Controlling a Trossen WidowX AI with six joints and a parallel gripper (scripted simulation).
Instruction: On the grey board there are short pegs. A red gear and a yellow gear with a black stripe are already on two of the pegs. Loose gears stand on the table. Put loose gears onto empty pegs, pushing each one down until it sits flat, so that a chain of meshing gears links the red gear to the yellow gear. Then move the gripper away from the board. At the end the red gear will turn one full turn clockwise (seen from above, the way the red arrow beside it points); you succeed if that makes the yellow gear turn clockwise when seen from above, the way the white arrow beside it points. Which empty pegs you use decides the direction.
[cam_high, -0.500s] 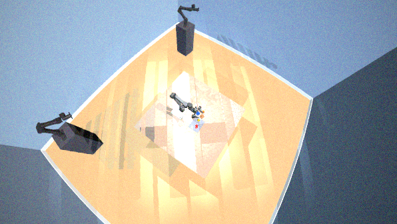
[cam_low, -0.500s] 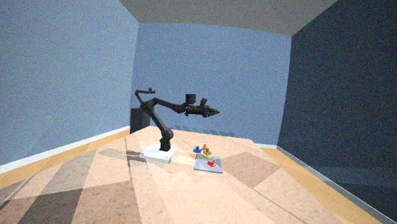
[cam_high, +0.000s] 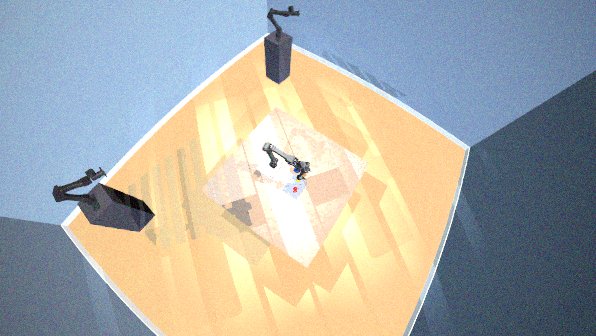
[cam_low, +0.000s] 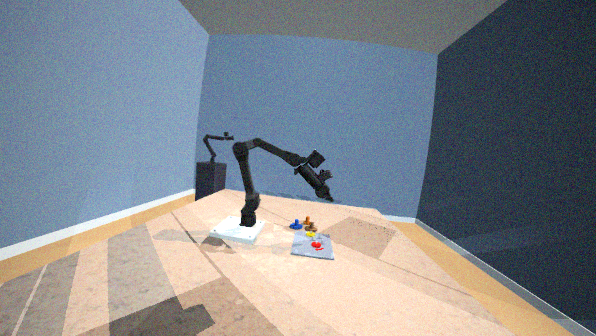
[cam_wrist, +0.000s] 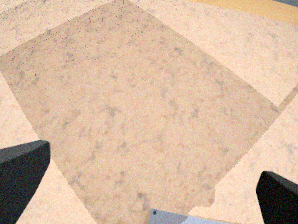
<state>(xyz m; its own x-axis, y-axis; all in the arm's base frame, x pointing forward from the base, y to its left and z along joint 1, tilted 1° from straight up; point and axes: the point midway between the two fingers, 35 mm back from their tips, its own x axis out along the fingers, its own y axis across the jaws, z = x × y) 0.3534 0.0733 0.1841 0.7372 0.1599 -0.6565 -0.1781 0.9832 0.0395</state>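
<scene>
The large brown gear is 8 cm behind my gripper tip, 4 cm to the left of it and 18 cm below it. The rest, counted from my gripper tip: white arrow 8 cm behind, 1 cm to the right, 18 cm below; then red gear 4 cm behind, 13 cm to the right, 18 cm below; then yellow gear 7 cm behind, 4 cm to the right, 18 cm below.
</scene>
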